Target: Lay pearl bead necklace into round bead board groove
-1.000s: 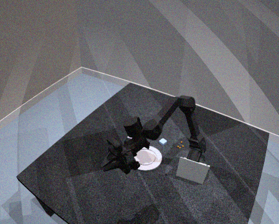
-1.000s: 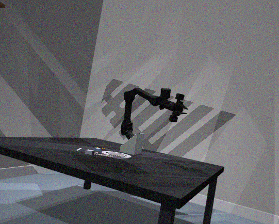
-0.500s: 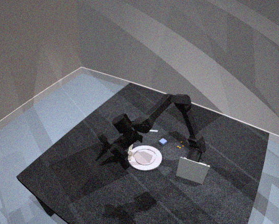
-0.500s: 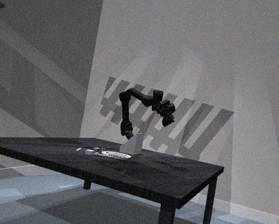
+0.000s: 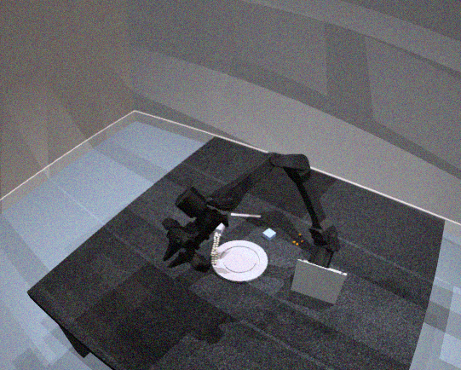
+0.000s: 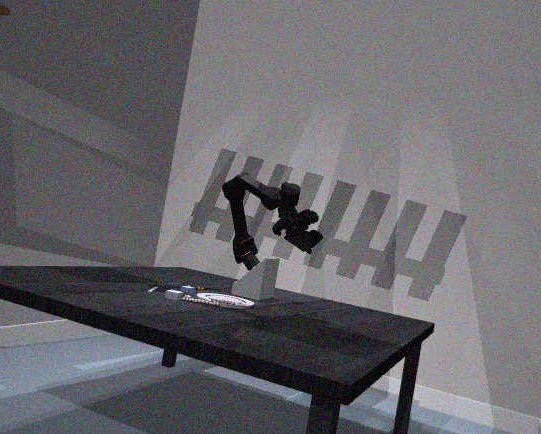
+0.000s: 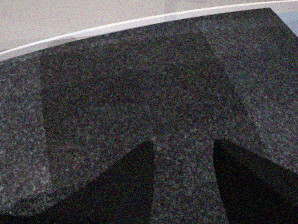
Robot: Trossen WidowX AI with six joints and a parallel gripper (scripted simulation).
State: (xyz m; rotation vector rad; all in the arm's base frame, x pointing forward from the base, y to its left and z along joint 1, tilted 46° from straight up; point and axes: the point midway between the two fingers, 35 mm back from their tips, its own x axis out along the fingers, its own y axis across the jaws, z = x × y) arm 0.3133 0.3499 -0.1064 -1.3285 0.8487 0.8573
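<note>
My gripper tip is 60 mm past the round white bead board, 300 mm to the left of it and 220 mm above it. From my gripper tip the other things lie so: small white block 100 mm ahead, 390 mm to the right, 210 mm below; then small blue cube 80 mm behind, 470 mm to the right, 220 mm below; then thin white stick 50 mm ahead, 520 mm to the right, 220 mm below.
</note>
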